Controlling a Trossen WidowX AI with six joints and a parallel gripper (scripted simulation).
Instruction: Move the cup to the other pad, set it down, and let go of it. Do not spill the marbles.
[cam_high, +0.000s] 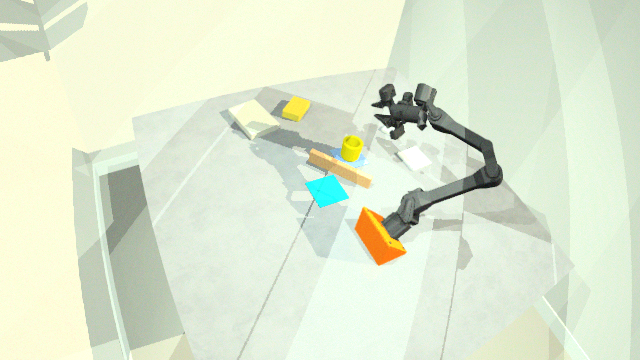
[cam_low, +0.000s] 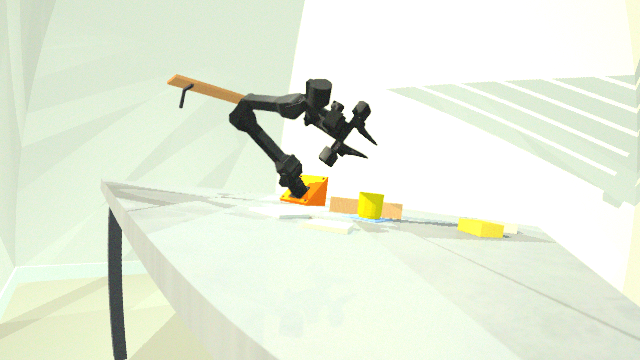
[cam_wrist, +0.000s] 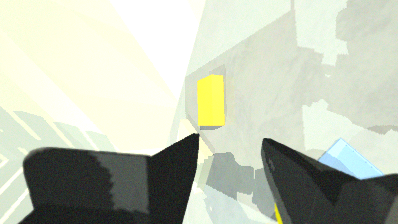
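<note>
Right now the yellow cup is 40 mm behind my gripper tip, 80 mm to the left of it and 140 mm below it. Round my gripper tip: light blue pad: 40 mm behind, 80 mm to the left, 180 mm below; wooden bar: 100 mm behind, 150 mm to the left, 160 mm below; cream tile: 40 mm ahead, 180 mm to the right, 170 mm below.
</note>
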